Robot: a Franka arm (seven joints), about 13 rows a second.
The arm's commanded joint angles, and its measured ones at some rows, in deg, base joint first. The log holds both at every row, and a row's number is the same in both.
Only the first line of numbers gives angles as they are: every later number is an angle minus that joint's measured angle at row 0.
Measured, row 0:
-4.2 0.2 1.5 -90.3 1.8 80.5 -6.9
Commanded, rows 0 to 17:
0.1 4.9 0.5 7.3 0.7 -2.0 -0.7
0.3 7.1 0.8 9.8 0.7 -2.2 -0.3
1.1 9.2 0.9 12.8 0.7 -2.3 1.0
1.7 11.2 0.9 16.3 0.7 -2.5 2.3
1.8 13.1 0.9 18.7 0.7 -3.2 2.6
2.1 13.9 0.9 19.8 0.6 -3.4 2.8
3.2 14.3 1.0 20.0 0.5 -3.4 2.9
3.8 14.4 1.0 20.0 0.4 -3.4 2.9
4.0 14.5 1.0 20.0 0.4 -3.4 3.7
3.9 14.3 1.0 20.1 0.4 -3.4 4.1
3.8 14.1 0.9 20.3 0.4 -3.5 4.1
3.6 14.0 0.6 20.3 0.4 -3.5 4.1
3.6 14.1 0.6 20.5 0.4 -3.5 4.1
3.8 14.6 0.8 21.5 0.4 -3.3 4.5
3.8 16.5 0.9 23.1 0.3 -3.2 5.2
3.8 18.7 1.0 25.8 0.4 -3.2 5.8
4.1 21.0 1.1 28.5 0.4 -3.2 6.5
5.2 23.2 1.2 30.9 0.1 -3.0 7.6
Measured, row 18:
3.7 16.9 1.1 22.8 0.1 -1.9 4.7
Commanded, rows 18 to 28:
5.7 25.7 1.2 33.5 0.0 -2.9 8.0
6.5 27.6 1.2 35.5 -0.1 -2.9 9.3
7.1 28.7 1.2 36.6 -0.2 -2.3 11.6
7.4 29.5 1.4 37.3 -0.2 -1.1 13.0
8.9 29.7 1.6 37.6 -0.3 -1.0 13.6
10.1 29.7 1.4 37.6 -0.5 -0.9 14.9
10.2 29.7 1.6 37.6 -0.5 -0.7 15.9
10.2 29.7 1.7 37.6 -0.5 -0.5 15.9
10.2 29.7 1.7 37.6 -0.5 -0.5 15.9
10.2 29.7 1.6 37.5 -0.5 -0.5 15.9
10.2 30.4 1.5 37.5 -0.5 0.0 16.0
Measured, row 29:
10.3 28.9 1.5 35.7 0.0 -0.3 14.5
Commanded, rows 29 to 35:
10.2 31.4 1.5 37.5 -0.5 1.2 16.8
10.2 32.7 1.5 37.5 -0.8 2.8 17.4
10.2 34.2 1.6 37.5 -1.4 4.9 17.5
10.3 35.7 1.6 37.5 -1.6 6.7 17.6
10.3 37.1 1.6 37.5 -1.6 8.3 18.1
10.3 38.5 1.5 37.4 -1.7 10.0 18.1
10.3 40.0 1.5 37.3 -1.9 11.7 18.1
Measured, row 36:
10.1 37.1 1.3 35.6 -0.8 9.6 16.3
